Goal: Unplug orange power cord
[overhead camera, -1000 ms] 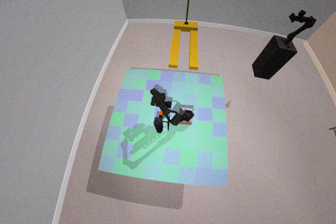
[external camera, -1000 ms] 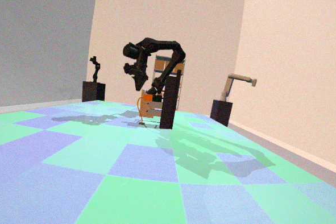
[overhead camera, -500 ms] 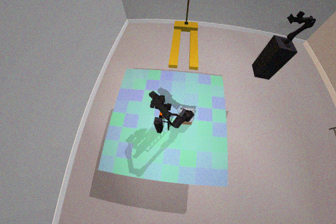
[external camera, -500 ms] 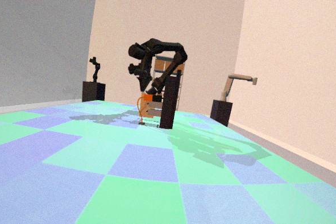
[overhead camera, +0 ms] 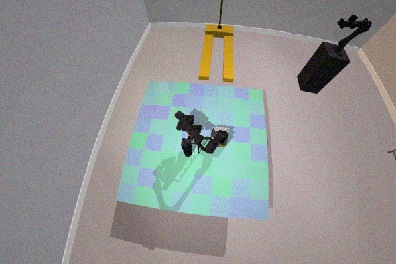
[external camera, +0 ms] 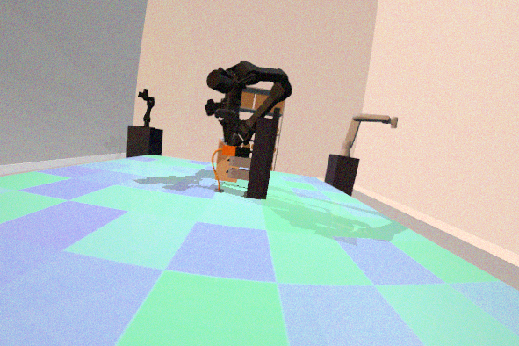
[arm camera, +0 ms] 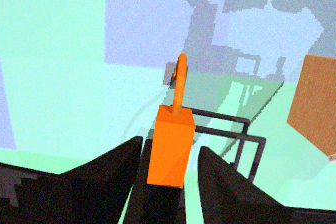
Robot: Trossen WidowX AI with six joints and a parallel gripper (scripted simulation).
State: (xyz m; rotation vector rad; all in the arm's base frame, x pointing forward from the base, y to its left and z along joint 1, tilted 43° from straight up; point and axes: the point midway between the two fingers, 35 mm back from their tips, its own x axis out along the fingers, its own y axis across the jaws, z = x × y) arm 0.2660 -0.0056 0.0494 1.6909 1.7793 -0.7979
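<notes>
Right now my gripper tip is 30 mm to the right of the orange plug and 20 mm above it.
</notes>
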